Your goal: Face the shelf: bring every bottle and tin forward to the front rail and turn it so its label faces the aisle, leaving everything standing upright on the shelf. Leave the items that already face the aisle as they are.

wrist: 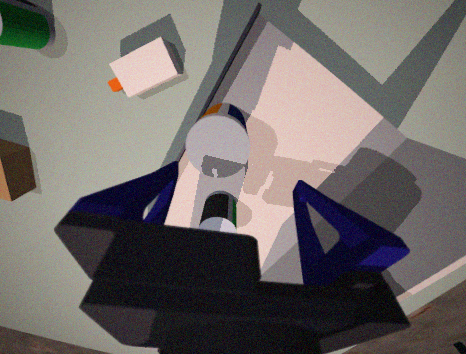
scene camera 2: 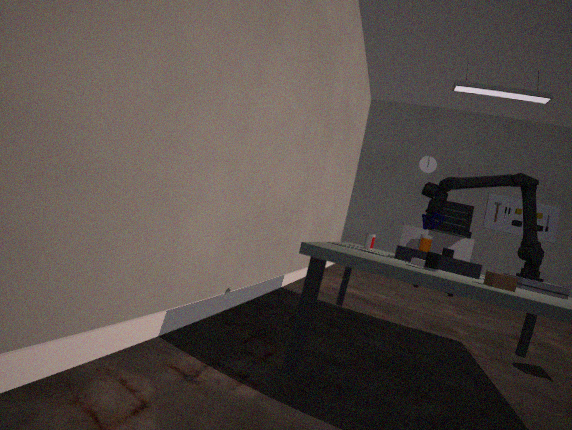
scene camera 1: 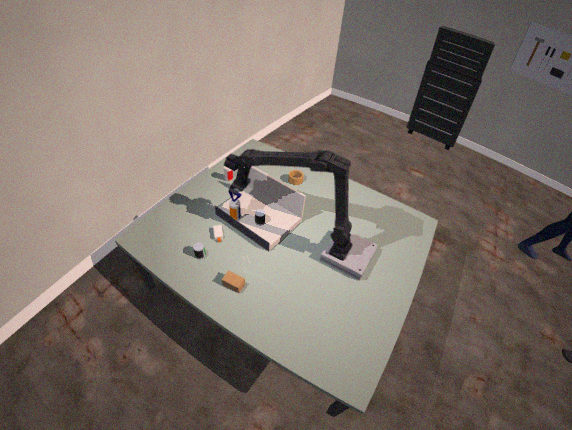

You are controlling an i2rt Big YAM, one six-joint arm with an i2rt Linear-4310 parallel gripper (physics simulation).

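Places are measured from the arm's base along level axes (x right, y ahead, z up), in metres.
Where they show: gripper, fingertip midpoint: (wrist: 238,177) (scene camera 2: 428,229) (scene camera 1: 237,195); arm's base, origin of the base link: (scene camera 2: 528,279) (scene camera 1: 340,249).
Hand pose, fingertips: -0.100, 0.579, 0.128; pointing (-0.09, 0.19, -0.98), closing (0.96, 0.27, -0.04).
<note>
Things, the pixels of their centre, and the offset from my fingertips, as dx, dy, dz. "spot": a spot on its surface instead.
- dark blue patch, surface spot: (wrist: 218,145) spot: -0.023, +0.005, -0.034
- front rail, body centre: (scene camera 2: 436,262) (scene camera 1: 240,228) -0.062, -0.065, -0.153
- smaller black tin, body centre: (wrist: 219,216) (scene camera 1: 260,217) (scene camera 2: 447,255) +0.030, -0.128, -0.108
- white box with an orange tab, body centre: (wrist: 141,72) (scene camera 2: 423,263) (scene camera 1: 218,234) -0.157, +0.012, -0.167
- black-and-green tin, body centre: (wrist: 9,20) (scene camera 1: 199,250) -0.314, +0.004, -0.146
- orange-brown block, body centre: (wrist: 3,169) (scene camera 2: 500,281) (scene camera 1: 233,281) -0.349, -0.244, -0.156
- red-and-white can, body centre: (scene camera 2: 369,241) (scene camera 1: 228,173) +0.253, +0.284, -0.133
- orange ring, body centre: (scene camera 1: 295,177) +0.501, -0.076, -0.156
- shelf's tall back panel, surface spot: (scene camera 1: 298,203) spot: +0.194, -0.263, -0.054
A white-topped tin with an orange side and a dark blue patch (scene camera 1: 234,211) (scene camera 2: 425,243) (wrist: 218,145) stands upright on the shelf close to the front rail (scene camera 1: 245,231) (scene camera 2: 465,268). Its orange side shows from the front. A smaller black tin (scene camera 1: 260,218) (scene camera 2: 448,252) (wrist: 217,210) stands beside it; a green strip shows on its side away from the rail in the wrist view, its lower part hidden by the gripper body. My gripper (scene camera 1: 235,196) (scene camera 2: 433,221) (wrist: 238,177) is open and empty, pointing down above the orange tin.
On the table are a white box with an orange tab (scene camera 1: 218,232) (wrist: 145,67), a black-and-green tin (scene camera 1: 199,251) (wrist: 25,25), an orange-brown block (scene camera 1: 233,281) (scene camera 2: 501,280) (wrist: 19,172), a red-and-white can (scene camera 1: 229,174) (scene camera 2: 372,242) and an orange ring (scene camera 1: 296,181). The shelf's tall back panel (scene camera 1: 298,203) rises behind the tins.
</note>
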